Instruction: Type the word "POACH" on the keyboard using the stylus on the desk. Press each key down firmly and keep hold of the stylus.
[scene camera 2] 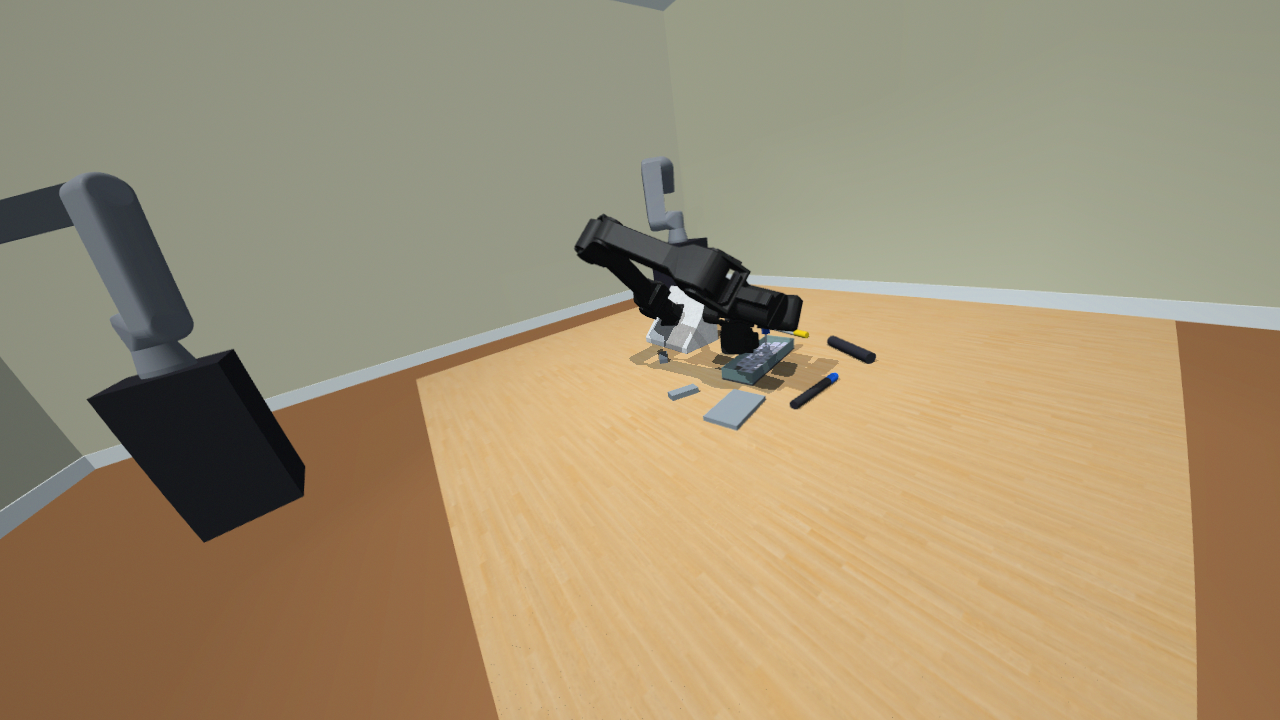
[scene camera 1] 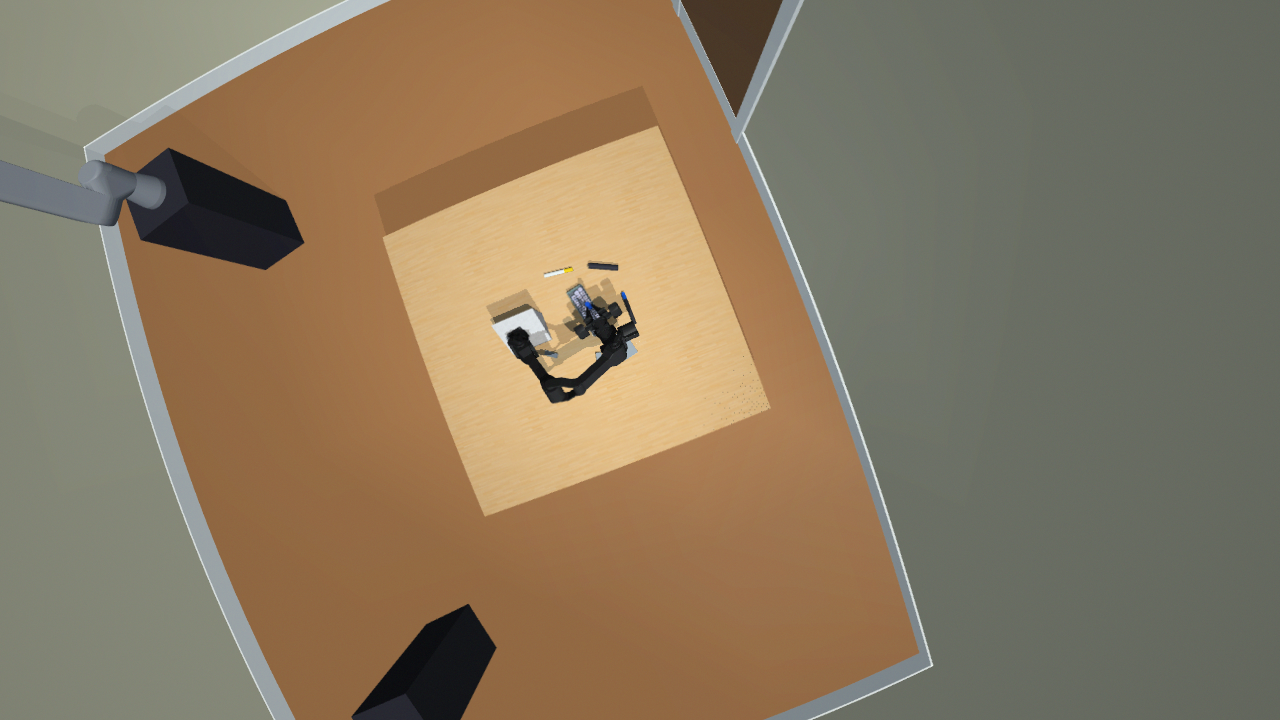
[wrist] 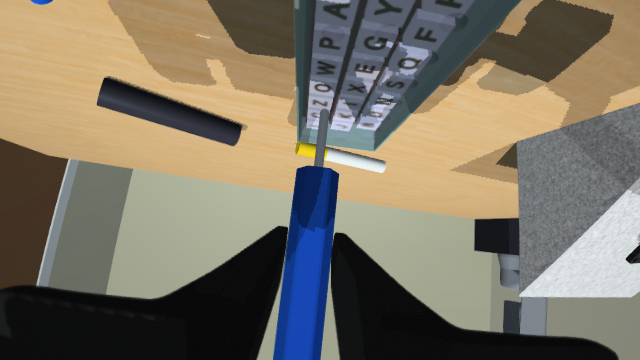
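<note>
I see my gripper here, and it is visible in scene camera 1 and in the wrist view as well. A black cylinder is in my sight too. I also see a flat grey plate.
</note>
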